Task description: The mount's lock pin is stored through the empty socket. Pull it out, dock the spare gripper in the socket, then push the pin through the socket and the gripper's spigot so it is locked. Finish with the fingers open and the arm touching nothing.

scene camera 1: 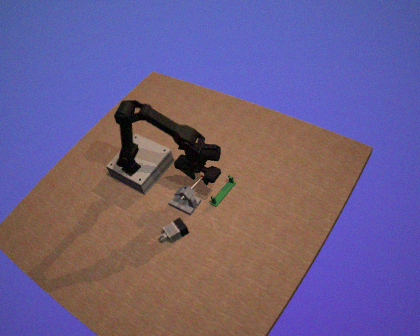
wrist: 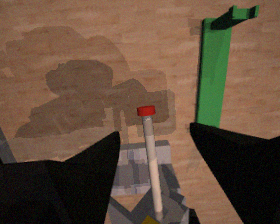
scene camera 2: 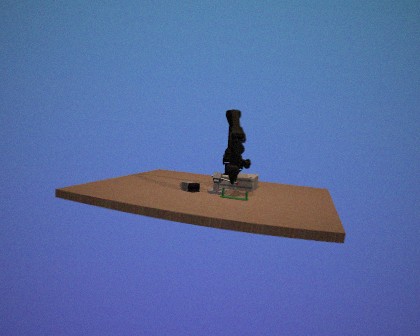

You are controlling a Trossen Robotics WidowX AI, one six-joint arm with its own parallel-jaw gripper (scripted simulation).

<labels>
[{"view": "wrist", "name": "gripper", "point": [154,132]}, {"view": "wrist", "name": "lock pin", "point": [146,112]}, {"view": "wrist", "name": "green rack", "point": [216,34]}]
</labels>
